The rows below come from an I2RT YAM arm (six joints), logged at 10 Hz.
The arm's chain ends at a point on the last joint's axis. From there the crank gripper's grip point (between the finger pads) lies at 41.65 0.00 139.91 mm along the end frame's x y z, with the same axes.
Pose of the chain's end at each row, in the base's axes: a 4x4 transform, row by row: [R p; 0 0 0 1], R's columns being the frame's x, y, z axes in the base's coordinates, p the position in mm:
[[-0.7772, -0.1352, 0.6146, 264.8], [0.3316, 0.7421, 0.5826, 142.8], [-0.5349, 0.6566, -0.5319, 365.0], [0, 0, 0, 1]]
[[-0.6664, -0.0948, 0.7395, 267.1], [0.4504, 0.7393, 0.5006, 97.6], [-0.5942, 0.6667, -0.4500, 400.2], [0, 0, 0, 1]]
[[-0.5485, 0.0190, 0.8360, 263.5], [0.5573, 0.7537, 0.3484, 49.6], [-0.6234, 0.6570, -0.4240, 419.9], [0, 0, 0, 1]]
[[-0.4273, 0.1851, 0.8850, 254.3], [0.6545, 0.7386, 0.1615, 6.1], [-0.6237, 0.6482, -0.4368, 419.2], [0, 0, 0, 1]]
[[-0.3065, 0.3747, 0.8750, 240.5], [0.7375, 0.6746, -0.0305, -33.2], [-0.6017, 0.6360, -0.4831, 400.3], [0, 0, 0, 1]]
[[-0.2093, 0.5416, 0.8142, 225.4], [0.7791, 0.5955, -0.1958, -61.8], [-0.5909, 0.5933, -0.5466, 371.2], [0, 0, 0, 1]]
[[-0.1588, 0.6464, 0.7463, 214.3], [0.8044, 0.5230, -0.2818, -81.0], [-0.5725, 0.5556, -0.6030, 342.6], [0, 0, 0, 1]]
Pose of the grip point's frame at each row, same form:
[[-0.7772, -0.1352, 0.6146, 318.4], [0.3316, 0.7421, 0.5826, 238.1], [-0.5349, 0.6566, -0.5319, 268.3], [0, 0, 0, 1]]
[[-0.6664, -0.0948, 0.7395, 342.8], [0.4504, 0.7393, 0.5006, 186.4], [-0.5942, 0.6667, -0.4500, 312.5], [0, 0, 0, 1]]
[[-0.5485, 0.0190, 0.8360, 357.6], [0.5573, 0.7537, 0.3484, 121.6], [-0.6234, 0.6570, -0.4240, 334.6], [0, 0, 0, 1]]
[[-0.4273, 0.1851, 0.8850, 360.3], [0.6545, 0.7386, 0.1615, 56.0], [-0.6237, 0.6482, -0.4368, 332.1], [0, 0, 0, 1]]
[[-0.3065, 0.3747, 0.8750, 350.2], [0.7375, 0.6746, -0.0305, -6.8], [-0.6017, 0.6360, -0.4831, 307.6], [0, 0, 0, 1]]
[[-0.2093, 0.5416, 0.8142, 330.6], [0.7791, 0.5955, -0.1958, -56.7], [-0.5909, 0.5933, -0.5466, 270.1], [0, 0, 0, 1]]
[[-0.1588, 0.6464, 0.7463, 312.1], [0.8044, 0.5230, -0.2818, -86.9], [-0.5725, 0.5556, -0.6030, 234.4], [0, 0, 0, 1]]

